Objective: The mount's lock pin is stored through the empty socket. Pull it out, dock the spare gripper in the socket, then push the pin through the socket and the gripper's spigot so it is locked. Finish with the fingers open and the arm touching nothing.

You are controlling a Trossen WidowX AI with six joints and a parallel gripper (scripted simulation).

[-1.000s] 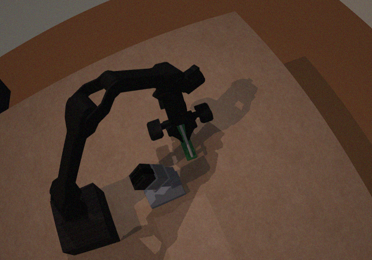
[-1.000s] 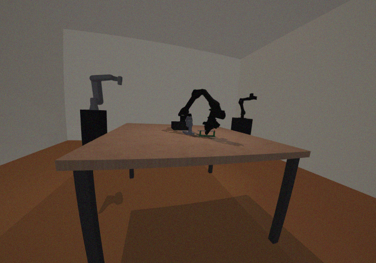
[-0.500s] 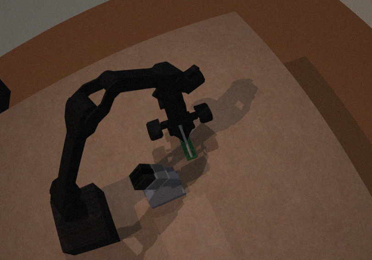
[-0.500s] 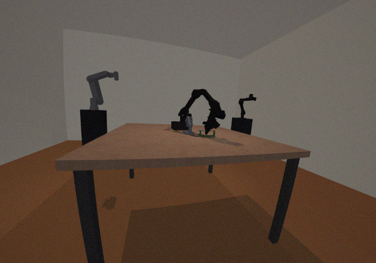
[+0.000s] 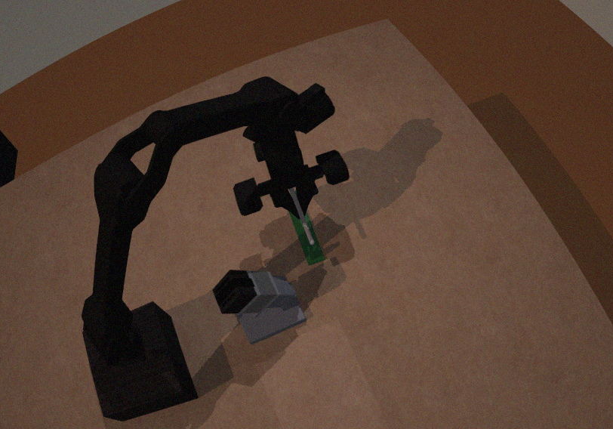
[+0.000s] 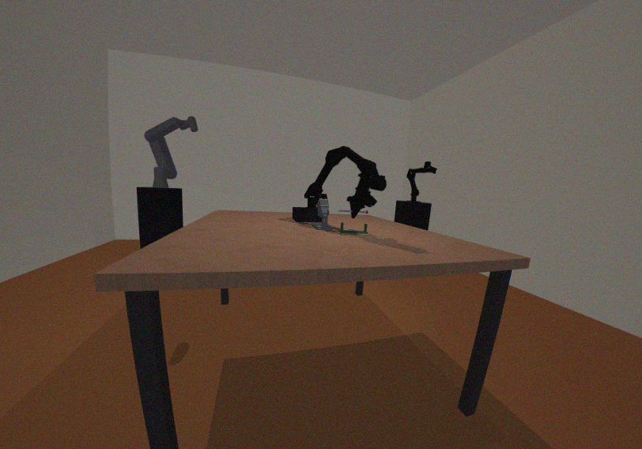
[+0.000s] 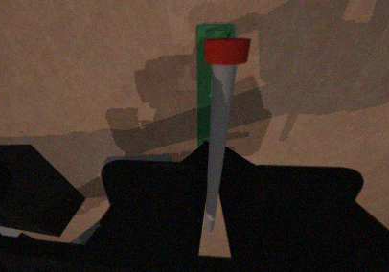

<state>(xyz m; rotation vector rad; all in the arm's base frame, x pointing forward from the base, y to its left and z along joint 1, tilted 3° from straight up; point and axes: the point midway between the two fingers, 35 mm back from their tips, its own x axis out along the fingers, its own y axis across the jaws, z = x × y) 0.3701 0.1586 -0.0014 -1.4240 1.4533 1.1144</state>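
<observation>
The green cradle lies 50 mm below my gripper tip and 10 mm to the left of it. Round my gripper tip: spare gripper (130 mm to the right, 110 mm behind, 50 mm above); then grey mount (130 mm to the right, 90 mm behind, 20 mm below).
</observation>
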